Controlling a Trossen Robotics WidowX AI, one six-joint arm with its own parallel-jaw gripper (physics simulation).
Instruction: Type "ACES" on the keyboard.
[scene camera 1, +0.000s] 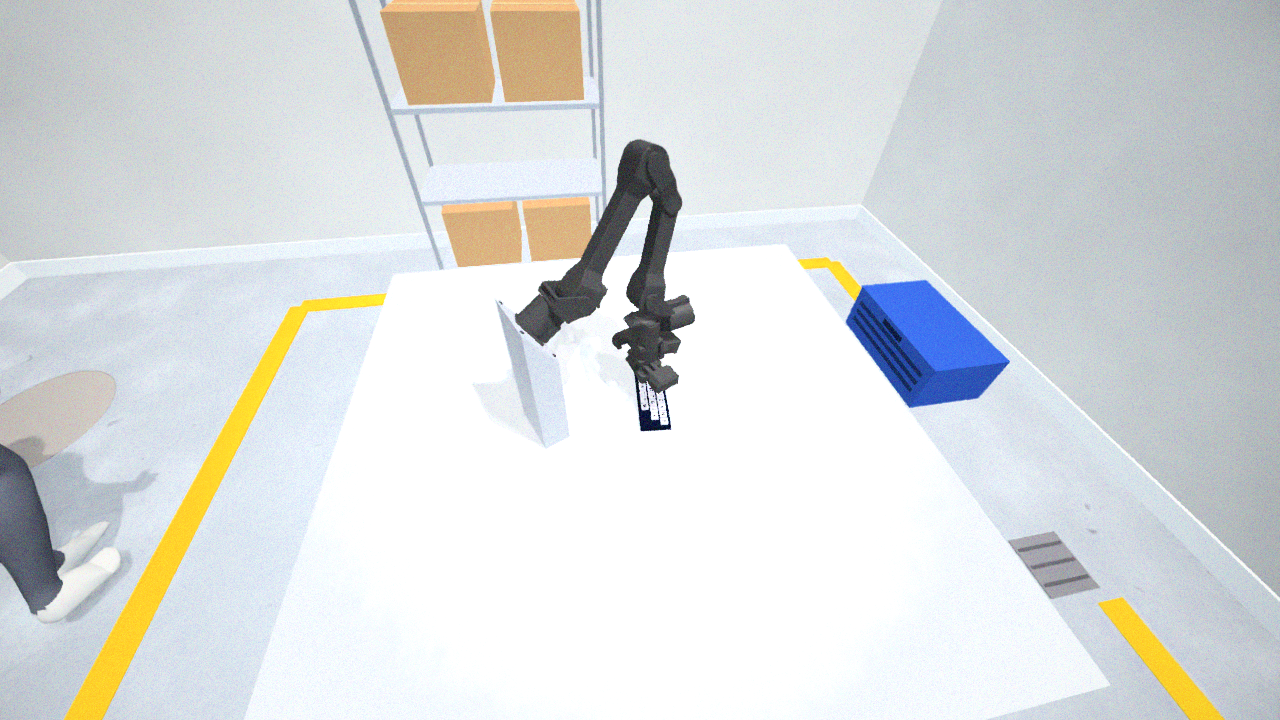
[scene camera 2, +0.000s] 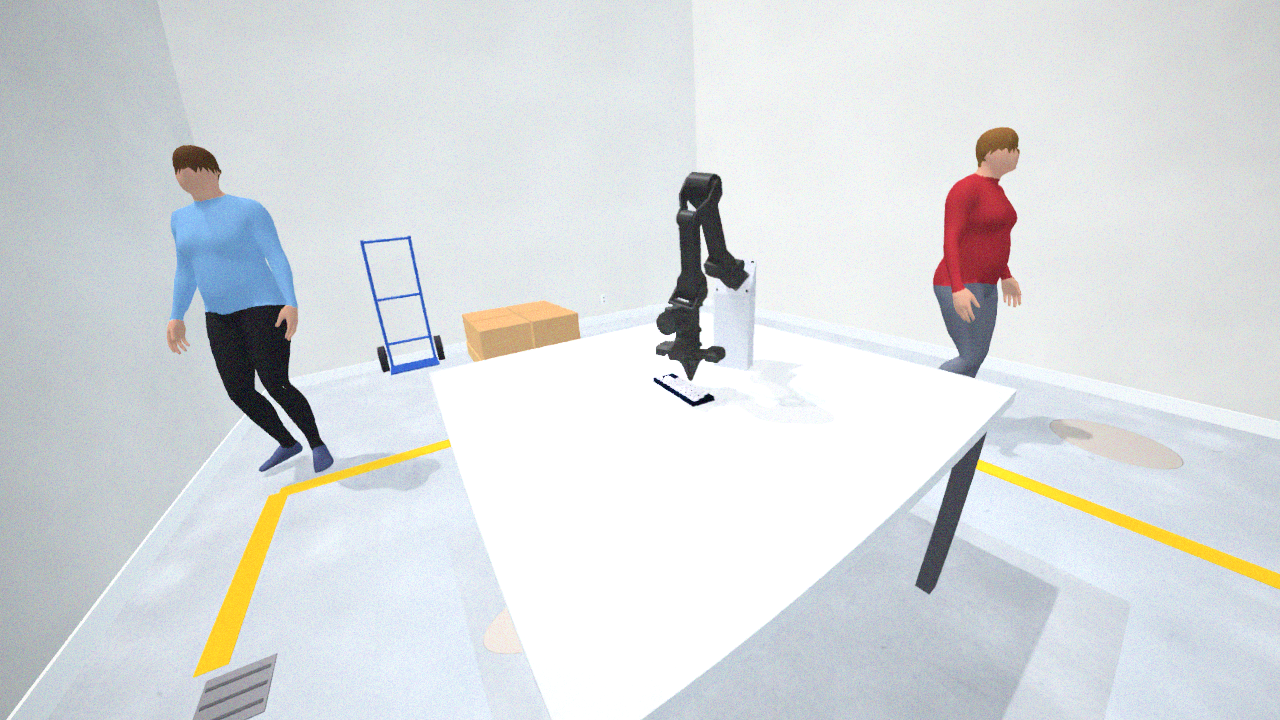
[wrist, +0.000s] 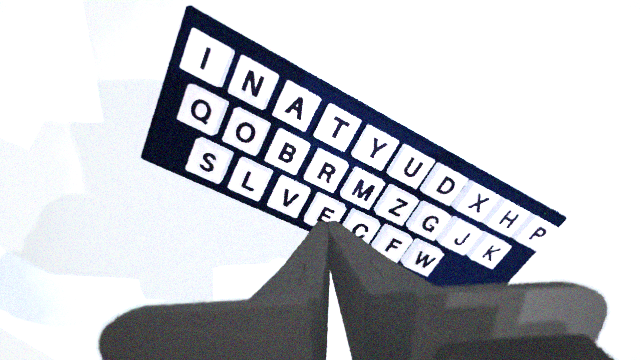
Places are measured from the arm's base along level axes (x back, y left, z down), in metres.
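Where they show: gripper, fingertip midpoint: (scene camera 1: 642, 382) (scene camera 2: 690, 380) (wrist: 326, 230); arm's base at its link origin: (scene camera 1: 528, 330) (scene camera 2: 735, 277).
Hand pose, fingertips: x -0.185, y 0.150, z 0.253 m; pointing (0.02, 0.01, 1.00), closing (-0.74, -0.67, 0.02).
Observation:
Things, the pixels of their top centre, and the offset from my fingertips. Level surfaces: height alone.
- dark blue keyboard at its top centre: (wrist: 371, 194) (scene camera 1: 651, 390) (scene camera 2: 681, 385) dx -0.024, dy -0.007, dz +0.014 m
- white table at its surface level: dz +0.030 m
- S key at its top centre: (wrist: 207, 162) dx +0.019, dy +0.056, dz +0.014 m
- E key at its top centre: (wrist: 325, 215) dx +0.000, dy +0.000, dz +0.014 m
- C key at its top centre: (wrist: 359, 231) dx -0.007, dy -0.019, dz +0.014 m
The dark blue keyboard (scene camera 1: 655, 425) (scene camera 2: 682, 394) (wrist: 165, 130) with white lettered keys lies on the white table (scene camera 1: 626, 573) (scene camera 2: 626, 501). In the wrist view the A key (wrist: 296, 107) is in the top row. The S key (wrist: 207, 162), the E key (wrist: 324, 212) and the C key (wrist: 360, 230) are in the bottom row. My gripper (scene camera 2: 690, 376) (wrist: 326, 230) is shut and empty. Its joined tips overlap the lower part of E in the wrist view and cover part of C's lower side. The tips appear slightly above the keyboard; the exact gap is unclear.
A tall pale panel (scene camera 1: 532, 385) (scene camera 2: 733, 326) stands at the arm's base, beside the keyboard. Off the table are a blue cabinet (scene camera 1: 939, 331), a shelf rack (scene camera 1: 496, 108), a blue hand truck (scene camera 2: 398, 297), cardboard boxes (scene camera 2: 501, 335) and two people (scene camera 2: 232, 259) (scene camera 2: 977, 232).

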